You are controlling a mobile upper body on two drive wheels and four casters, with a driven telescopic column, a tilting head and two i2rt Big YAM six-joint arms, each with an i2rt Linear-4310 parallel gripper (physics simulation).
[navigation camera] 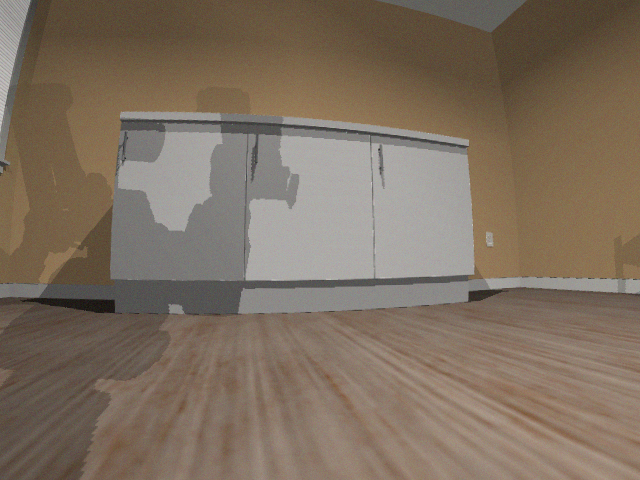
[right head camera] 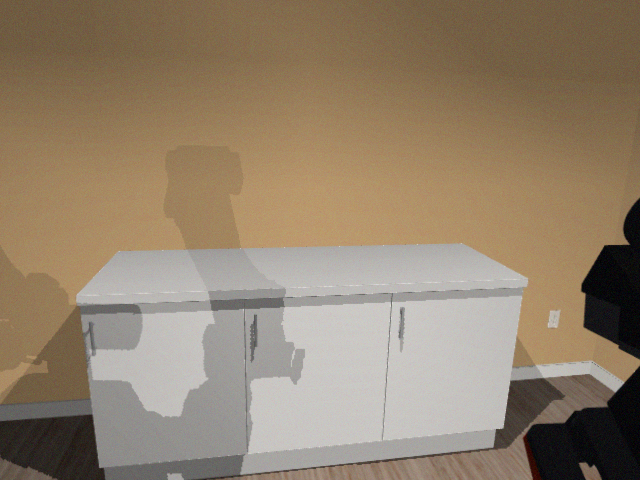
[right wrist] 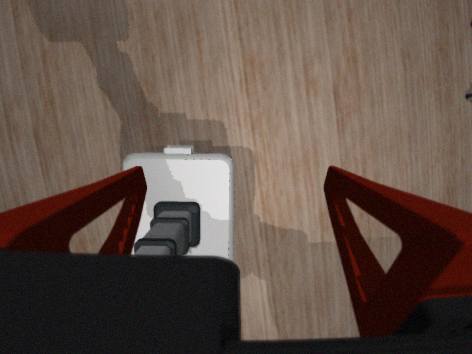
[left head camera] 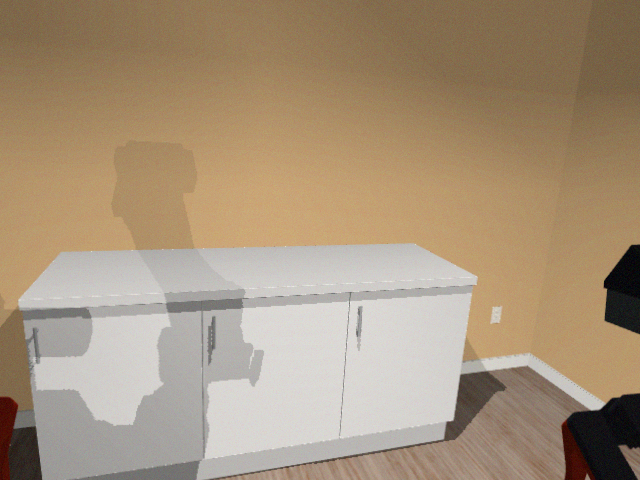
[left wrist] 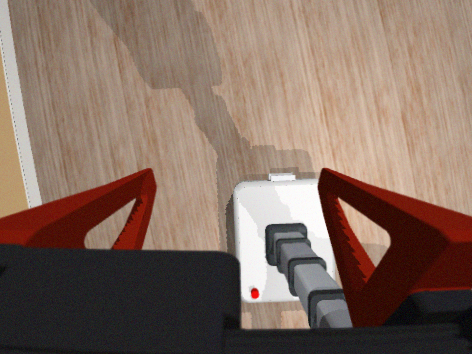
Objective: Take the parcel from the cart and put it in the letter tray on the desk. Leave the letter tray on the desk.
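Frame: origin at the left arm's base, x ahead, y left, z up, level; centimetres.
Where they show: left gripper, fingertip midpoint: (left wrist: 236,177); right gripper, fingertip midpoint: (right wrist: 235,176).
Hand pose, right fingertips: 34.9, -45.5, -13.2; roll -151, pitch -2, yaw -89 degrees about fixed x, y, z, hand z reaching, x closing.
After its pixels a point has its place, as x, y, z.
The parcel, the cart, the letter tray and the desk do not show in these views. My left gripper (left wrist: 236,177) {37.3, -0.1, -11.5} is open in the left wrist view, its red fingers wide apart above the wood floor, with the robot's own white base partly between and below them. My right gripper (right wrist: 235,176) {34.9, -45.5, -13.2} is also wide open in the right wrist view, above the floor. In the left head camera, a red finger part shows at the bottom left edge and part of the right arm at the right edge.
A white three-door cabinet (left head camera: 279,361) {182.1, -31.4, -83.5} (right head camera: 320,372) {182.1, -31.5, -88.9} (navigation camera: 310,206) {181.9, -30.0, -92.4} stands against the tan wall (left head camera: 310,129) {247.3, -47.7, 10.0} (right head camera: 336,129) {245.8, -38.5, 9.6} (navigation camera: 310,62) {245.1, -33.2, 27.4}. The robot's white base (left wrist: 260,210) {17.7, -10.0, -115.0} (right wrist: 212,185) {18.1, -38.6, -115.0} stands on the wood floor (left wrist: 300,75) {96.3, -40.4, -141.0} (right wrist: 280,100) {61.5, -74.1, -140.9} (navigation camera: 361,387) {90.2, -34.1, -141.0}. A room corner is at the right.
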